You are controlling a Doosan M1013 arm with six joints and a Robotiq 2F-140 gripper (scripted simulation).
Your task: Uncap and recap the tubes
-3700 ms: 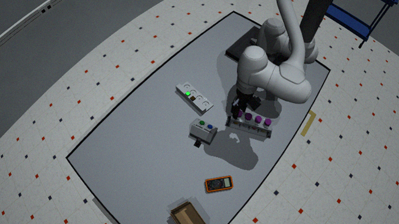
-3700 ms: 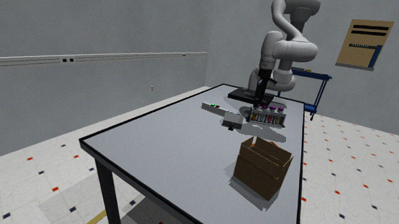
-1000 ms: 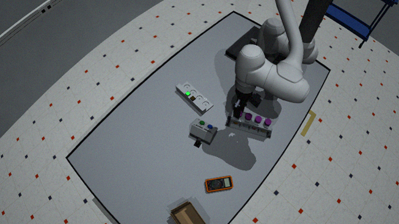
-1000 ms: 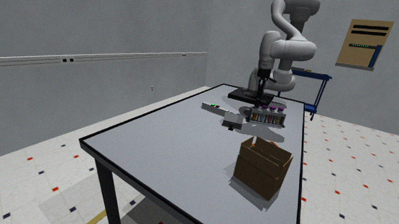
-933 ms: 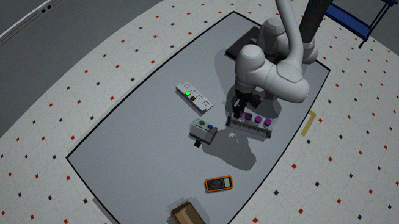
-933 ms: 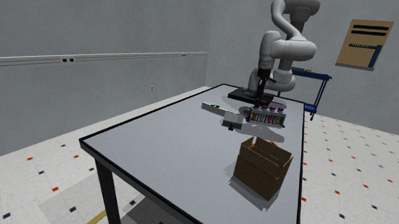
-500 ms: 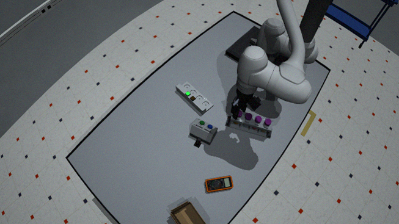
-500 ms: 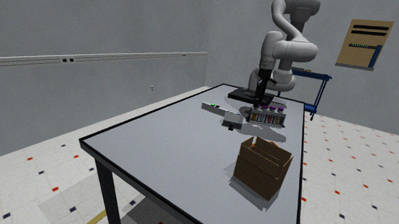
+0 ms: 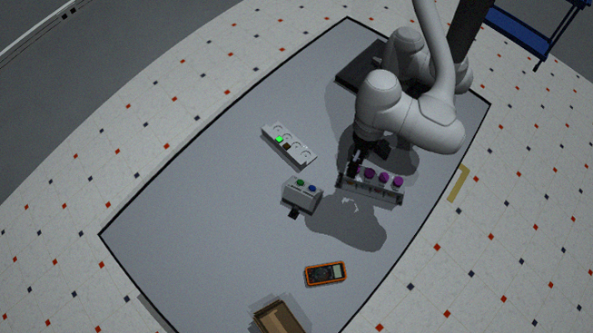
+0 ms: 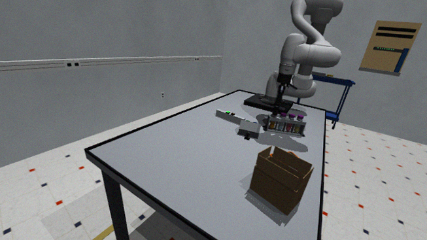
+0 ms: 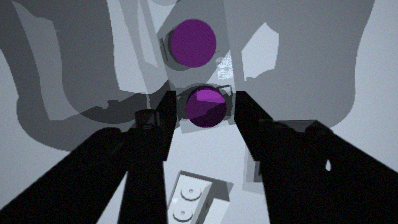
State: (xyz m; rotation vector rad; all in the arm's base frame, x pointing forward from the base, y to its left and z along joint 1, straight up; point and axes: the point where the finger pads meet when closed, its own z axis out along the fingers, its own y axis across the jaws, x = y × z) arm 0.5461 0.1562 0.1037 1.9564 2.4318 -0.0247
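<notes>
The purple cap lies 5 cm to the left of my hand, 3 cm below it and 2 cm behind it. Round my hand: green key: 14 cm ahead, 12 cm to the right, 8 cm below; blue key: 13 cm ahead, 8 cm below, 7 cm to the right; key housing: 15 cm ahead, 9 cm to the right, 9 cm below.
</notes>
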